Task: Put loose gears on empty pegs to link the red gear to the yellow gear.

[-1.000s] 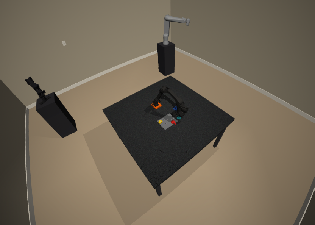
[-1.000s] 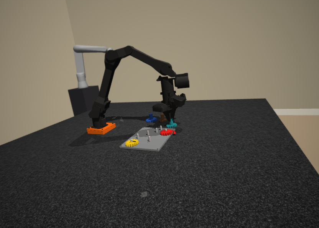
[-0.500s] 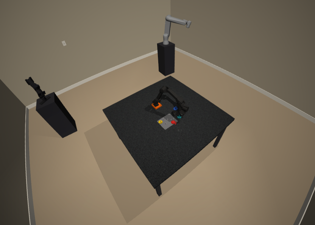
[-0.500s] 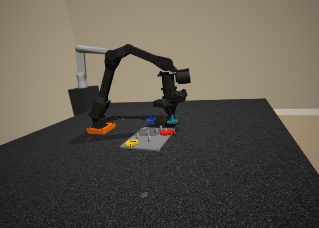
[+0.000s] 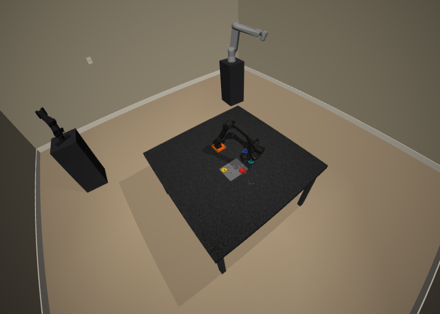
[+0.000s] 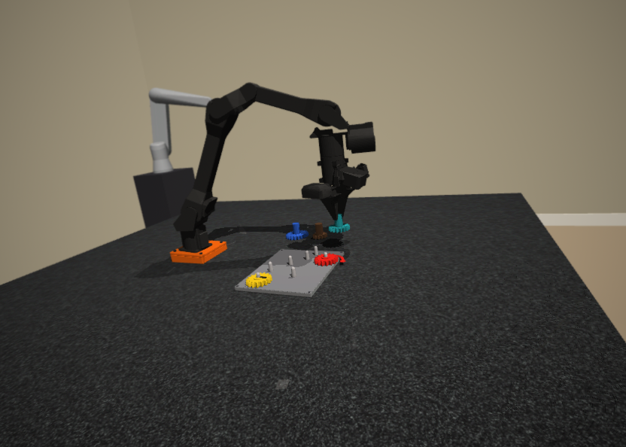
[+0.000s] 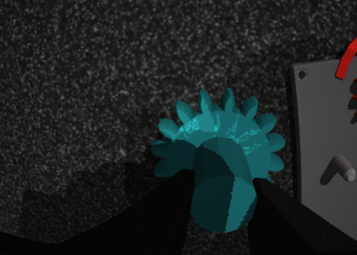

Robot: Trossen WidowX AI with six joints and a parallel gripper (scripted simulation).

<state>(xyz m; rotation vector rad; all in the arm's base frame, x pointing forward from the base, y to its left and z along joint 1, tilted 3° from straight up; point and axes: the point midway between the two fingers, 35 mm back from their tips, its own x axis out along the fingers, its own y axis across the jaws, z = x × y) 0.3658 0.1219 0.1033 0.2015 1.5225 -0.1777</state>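
The red gear lies 1 cm ahead of my gripper tip, 11 cm to the right of it and 6 cm below it. From my gripper tip the other things lie so: teal gear: 1 cm below; then yellow gear: 9 cm behind, 24 cm to the right, 6 cm below; then brown gear: 9 cm behind, 7 cm to the left, 6 cm below.
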